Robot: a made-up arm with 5 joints.
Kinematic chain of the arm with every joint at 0, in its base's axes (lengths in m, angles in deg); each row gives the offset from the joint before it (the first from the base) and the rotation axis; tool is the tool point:
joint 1: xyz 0 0 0.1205 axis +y
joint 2: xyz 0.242 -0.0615 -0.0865 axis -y
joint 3: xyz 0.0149 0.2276 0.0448 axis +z
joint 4: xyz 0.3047 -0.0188 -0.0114 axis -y
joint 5: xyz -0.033 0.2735 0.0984 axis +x
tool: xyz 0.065 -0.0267 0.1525
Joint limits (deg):
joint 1: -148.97..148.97
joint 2: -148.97..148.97
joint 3: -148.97..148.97
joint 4: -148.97..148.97
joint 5: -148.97..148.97
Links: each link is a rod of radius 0.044 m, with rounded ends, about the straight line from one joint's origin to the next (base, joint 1, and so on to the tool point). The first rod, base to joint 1, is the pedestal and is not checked.
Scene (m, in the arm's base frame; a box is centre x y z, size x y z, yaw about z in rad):
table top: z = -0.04
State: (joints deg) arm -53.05 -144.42 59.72 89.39 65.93
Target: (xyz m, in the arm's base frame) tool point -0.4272 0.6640 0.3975
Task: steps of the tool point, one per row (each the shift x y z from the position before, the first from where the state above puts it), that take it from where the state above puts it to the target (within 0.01 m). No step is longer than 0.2 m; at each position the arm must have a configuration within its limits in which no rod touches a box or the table.
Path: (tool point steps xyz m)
1: -0.0002 -0.0050 0.0909
2: -0.0270 0.0081 0.0994
3: -0.0629 0.0239 0.0968
4: -0.1025 0.0395 0.0767
5: -0.1353 0.0528 0.0358
6: -0.1500 0.0611 -0.0224
7: -0.1368 0.0626 -0.0872
8: -0.0937 0.0564 -0.1431

